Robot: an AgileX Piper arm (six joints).
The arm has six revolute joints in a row. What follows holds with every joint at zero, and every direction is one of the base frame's. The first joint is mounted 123 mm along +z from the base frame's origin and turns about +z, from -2.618 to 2.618 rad. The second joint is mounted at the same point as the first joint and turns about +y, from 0 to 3.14 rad. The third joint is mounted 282.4 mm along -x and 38.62 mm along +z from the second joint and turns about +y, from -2.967 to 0 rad. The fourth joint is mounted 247.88 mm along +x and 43.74 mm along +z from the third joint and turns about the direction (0.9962, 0, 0.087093), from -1.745 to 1.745 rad. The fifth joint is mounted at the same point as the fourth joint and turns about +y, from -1.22 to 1.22 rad. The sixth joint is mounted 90.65 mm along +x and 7.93 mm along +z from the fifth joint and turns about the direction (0.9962, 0, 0.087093), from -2.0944 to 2.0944 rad. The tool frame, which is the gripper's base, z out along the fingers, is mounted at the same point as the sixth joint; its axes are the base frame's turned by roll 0, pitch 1.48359 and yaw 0 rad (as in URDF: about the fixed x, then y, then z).
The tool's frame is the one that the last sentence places.
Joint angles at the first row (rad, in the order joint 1, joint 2, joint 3, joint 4, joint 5, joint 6):
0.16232, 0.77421, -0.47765, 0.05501, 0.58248, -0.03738
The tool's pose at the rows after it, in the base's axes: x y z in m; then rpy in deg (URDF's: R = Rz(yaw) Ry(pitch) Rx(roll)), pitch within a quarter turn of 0, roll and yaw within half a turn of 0:
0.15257, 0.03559, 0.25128, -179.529, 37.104, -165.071
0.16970, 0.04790, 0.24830, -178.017, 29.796, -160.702
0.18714, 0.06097, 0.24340, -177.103, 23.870, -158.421
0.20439, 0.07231, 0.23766, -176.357, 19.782, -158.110
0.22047, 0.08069, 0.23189, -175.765, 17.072, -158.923
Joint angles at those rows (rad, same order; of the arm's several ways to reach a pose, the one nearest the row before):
0.21959, 0.89681, -0.54682, 0.02688, 0.66074, -0.05390
0.27782, 1.02283, -0.61992, -0.00786, 0.73405, -0.04535
0.32949, 1.14272, -0.68854, -0.04446, 0.78594, -0.01169
0.36417, 1.24871, -0.75065, -0.07907, 0.81522, 0.03742
0.38096, 1.33755, -0.80556, -0.10528, 0.83177, 0.08362

